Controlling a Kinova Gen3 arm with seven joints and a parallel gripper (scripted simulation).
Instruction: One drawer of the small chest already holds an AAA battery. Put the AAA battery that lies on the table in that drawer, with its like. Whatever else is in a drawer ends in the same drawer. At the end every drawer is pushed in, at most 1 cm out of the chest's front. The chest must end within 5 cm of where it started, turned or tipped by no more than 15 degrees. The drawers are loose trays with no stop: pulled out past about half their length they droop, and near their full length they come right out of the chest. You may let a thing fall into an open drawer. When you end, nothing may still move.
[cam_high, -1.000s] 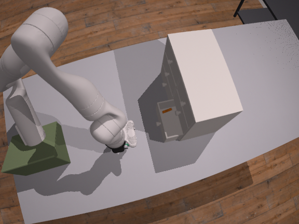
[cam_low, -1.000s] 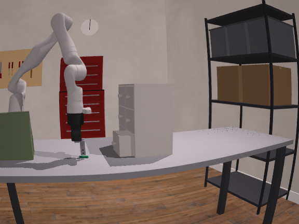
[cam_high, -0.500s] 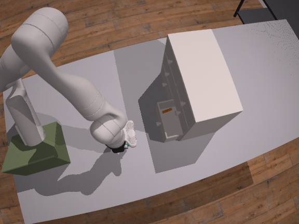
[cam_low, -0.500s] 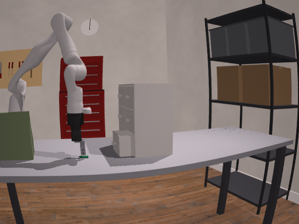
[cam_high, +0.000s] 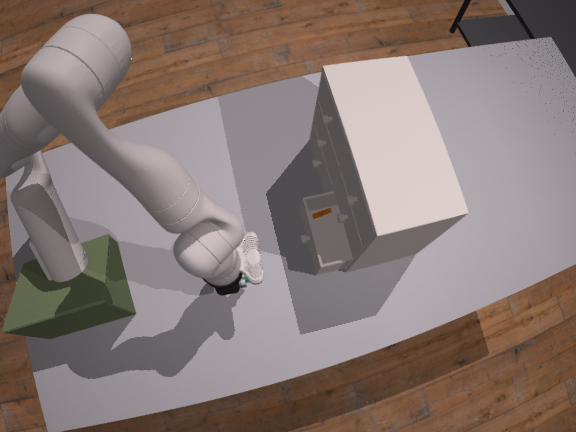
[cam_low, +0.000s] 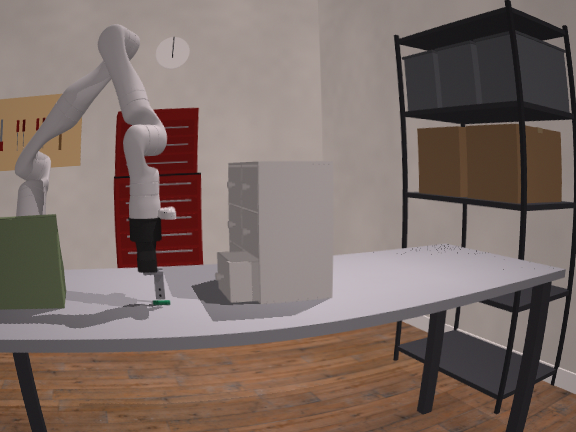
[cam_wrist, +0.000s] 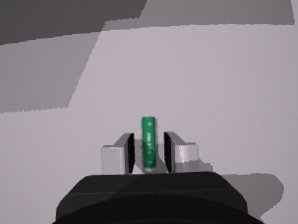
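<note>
Right now the green AAA battery is 3 cm below my hand. Also, from my hand: orange battery: 20 cm ahead, 11 cm to the left, 2 cm below.
</note>
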